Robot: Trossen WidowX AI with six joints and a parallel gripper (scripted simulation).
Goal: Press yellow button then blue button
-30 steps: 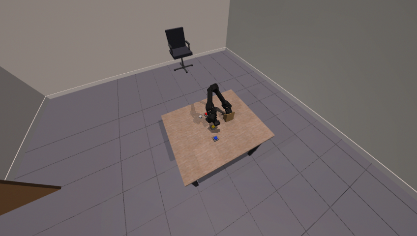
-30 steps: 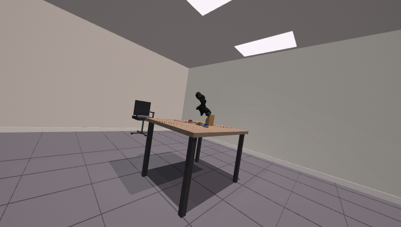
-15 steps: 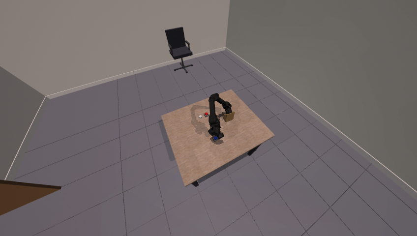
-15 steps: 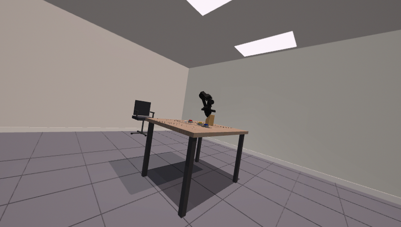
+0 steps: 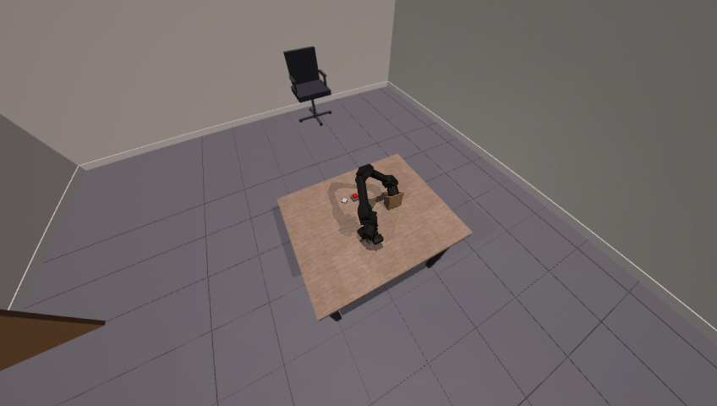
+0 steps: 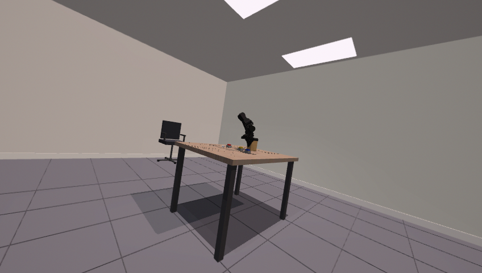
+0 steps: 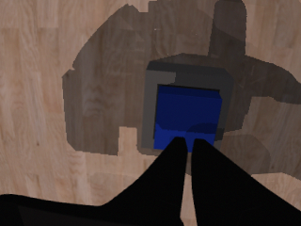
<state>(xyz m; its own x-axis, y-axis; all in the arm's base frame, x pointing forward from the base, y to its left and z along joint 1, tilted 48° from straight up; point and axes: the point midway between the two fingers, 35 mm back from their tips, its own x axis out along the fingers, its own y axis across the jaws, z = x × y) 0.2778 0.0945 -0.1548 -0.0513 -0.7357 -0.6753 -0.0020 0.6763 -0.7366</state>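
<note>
Now: gripper tip 3 cm above the blue button. Also, from my gripper tip: red button: 35 cm to the right, 6 cm behind, 3 cm below; white block: 36 cm to the right, 5 cm below, 2 cm ahead; yellow button: 14 cm to the right, 5 cm behind, 3 cm below.
</note>
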